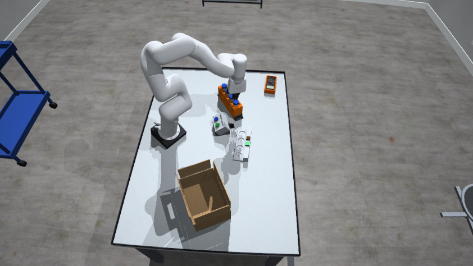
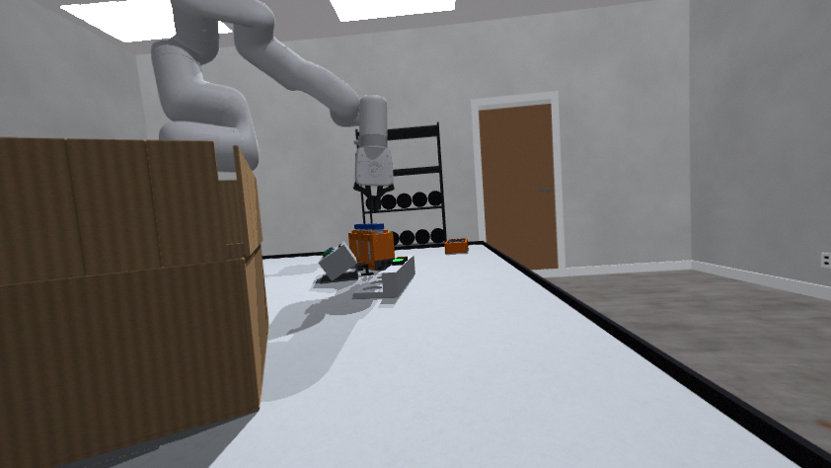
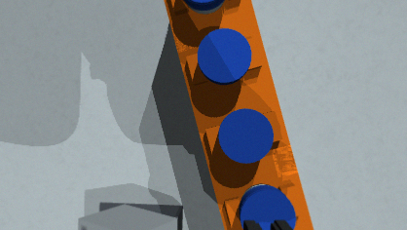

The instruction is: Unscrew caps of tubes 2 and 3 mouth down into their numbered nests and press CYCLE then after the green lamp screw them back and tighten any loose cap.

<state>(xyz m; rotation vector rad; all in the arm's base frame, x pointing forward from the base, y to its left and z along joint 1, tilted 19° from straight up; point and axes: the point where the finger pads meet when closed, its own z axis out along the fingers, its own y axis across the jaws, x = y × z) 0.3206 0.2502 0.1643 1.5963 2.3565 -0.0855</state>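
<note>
My hand is 90 mm past the green key, 140 mm to the left of it and 110 mm above it. Round my hand: blue cap (60 mm behind, 90 mm to the left, 60 mm below); blue key (100 mm behind, 100 mm to the right, 110 mm below); grey key housing (80 mm behind, 120 mm to the right, 120 mm below).
</note>
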